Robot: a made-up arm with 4 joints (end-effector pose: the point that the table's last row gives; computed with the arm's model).
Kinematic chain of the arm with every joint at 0, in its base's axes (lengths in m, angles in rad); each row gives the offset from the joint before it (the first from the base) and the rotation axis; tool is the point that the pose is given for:
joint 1: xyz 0 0 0.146 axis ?
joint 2: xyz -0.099 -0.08 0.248 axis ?
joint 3: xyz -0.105 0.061 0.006 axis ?
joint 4: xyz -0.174 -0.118 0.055 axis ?
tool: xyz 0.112 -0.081 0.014
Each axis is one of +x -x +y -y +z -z.
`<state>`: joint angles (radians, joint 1 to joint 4).
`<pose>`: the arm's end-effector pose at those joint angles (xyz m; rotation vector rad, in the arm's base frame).
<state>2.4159 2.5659 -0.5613 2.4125</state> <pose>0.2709 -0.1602 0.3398 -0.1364 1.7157 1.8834</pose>
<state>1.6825 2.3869 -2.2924 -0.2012</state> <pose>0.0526 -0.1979 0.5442 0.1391 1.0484 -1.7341</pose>
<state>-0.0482 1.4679 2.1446 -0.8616</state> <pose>-0.1697 -0.0279 0.5196 -0.3341 0.8712 -2.0338</pose>
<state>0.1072 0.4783 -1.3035 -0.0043</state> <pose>-0.2615 -0.2484 0.4259 -0.3366 -1.3004 0.4047</pose>
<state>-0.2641 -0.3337 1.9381 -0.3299</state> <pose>-0.1967 -0.1815 0.3948 0.6953 1.8922 -0.1645</pose>
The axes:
joint 1: +z
joint 2: -x
joint 3: +y
joint 4: -x

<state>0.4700 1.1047 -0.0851 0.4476</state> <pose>-0.2250 -0.1632 0.5510 -1.5011 -0.4520 0.4011</pose>
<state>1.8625 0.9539 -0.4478 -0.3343</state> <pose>0.2200 -0.2241 0.5163 -0.0865 -0.8528 2.0416</pose>
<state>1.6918 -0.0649 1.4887 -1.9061</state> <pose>0.1552 -0.2180 0.4567 0.2240 1.6453 -0.1202</pose>
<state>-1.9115 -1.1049 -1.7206 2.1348</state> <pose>0.0883 0.2970 0.3597 0.4133 -0.7568 2.4012</pose>
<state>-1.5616 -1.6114 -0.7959 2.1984</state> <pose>-0.1234 0.3265 0.3943 -0.2567 0.7135 -2.2617</pose>
